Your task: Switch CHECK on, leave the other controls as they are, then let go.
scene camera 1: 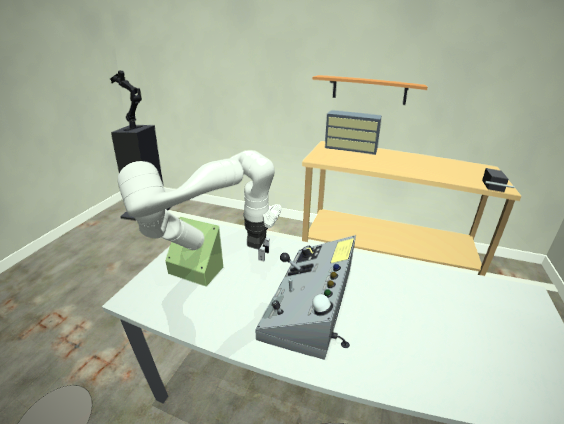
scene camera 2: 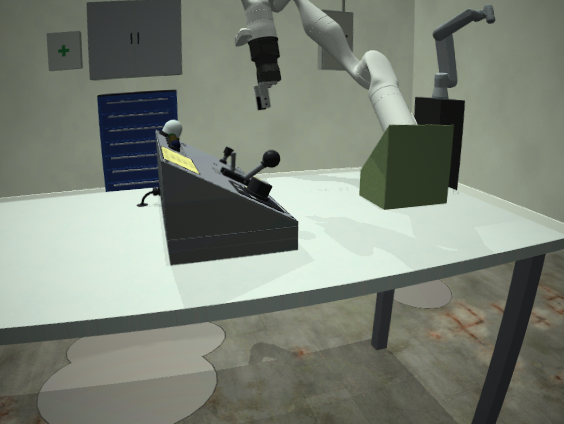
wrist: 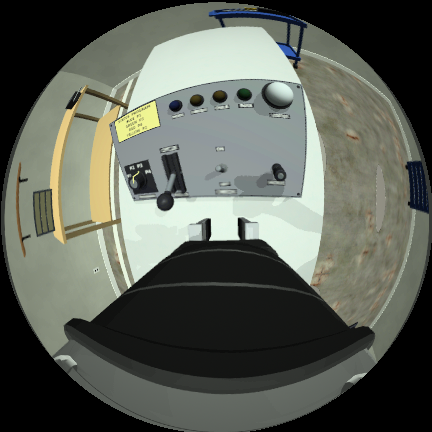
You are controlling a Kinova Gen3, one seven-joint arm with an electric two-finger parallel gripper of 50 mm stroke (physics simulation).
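Frame: origin at the arm's base, x ahead, y left, z up, level; centimetres.
Seen in the pictures: gripper, fingertip midpoint: (scene camera 1: 263, 256) (scene camera 2: 264, 108) (wrist: 223, 226); arm's base at its link origin: (scene camera 1: 194, 239) (scene camera 2: 406, 143).
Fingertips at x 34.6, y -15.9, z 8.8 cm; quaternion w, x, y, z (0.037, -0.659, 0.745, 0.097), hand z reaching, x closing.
Pixels of each thing's top centre, then the offset from my fingertips to it. "*": a spot on its surface instead.
- small metal toggle switch at its top centre: (wrist: 217, 167) (scene camera 2: 233, 152) (scene camera 1: 290, 279) dx +9.3, dy +1.7, dz -10.3 cm
- ball-ended CYCLE lever at its top centre: (wrist: 159, 202) (scene camera 2: 271, 150) (scene camera 1: 284, 253) dx +4.7, dy +14.5, dz -8.3 cm
- rotary knob at its top centre: (scene camera 2: 259, 176) (wrist: 130, 181) dx +12.3, dy +25.5, dz -11.3 cm
- black toggle at its top centre: (wrist: 280, 167) (scene camera 2: 224, 146) (scene camera 1: 278, 302) dx +7.4, dy -10.2, dz -10.7 cm
- white dome at a spot on its surface: (wrist: 278, 94) * dx +19.6, dy -12.2, dz -3.4 cm
The grey sloped control console (scene camera 1: 295, 336) (scene camera 2: 220, 220) (wrist: 192, 131) stands on the white table. A small metal toggle switch (scene camera 1: 290, 285) (scene camera 2: 233, 161) (wrist: 221, 168) sits in the middle of its lower part, between an ON label above and a small label below. The name plate under it is too blurred to read, and its tilt is hard to tell. My gripper (scene camera 1: 264, 249) (scene camera 2: 262, 97) (wrist: 223, 226) is open and empty, with its fingers apart. It hangs above the table on the arm-base side of the console, apart from all the controls.
The ball-ended CYCLE lever (scene camera 1: 284, 257) (scene camera 2: 271, 158) (wrist: 165, 201) sticks out left of the toggle in the wrist view, beside a rotary knob (wrist: 136, 181). A black toggle (scene camera 1: 276, 305) (wrist: 279, 172) stands right. Lamps and a white dome (scene camera 1: 321, 304) (wrist: 278, 94) line the upper edge.
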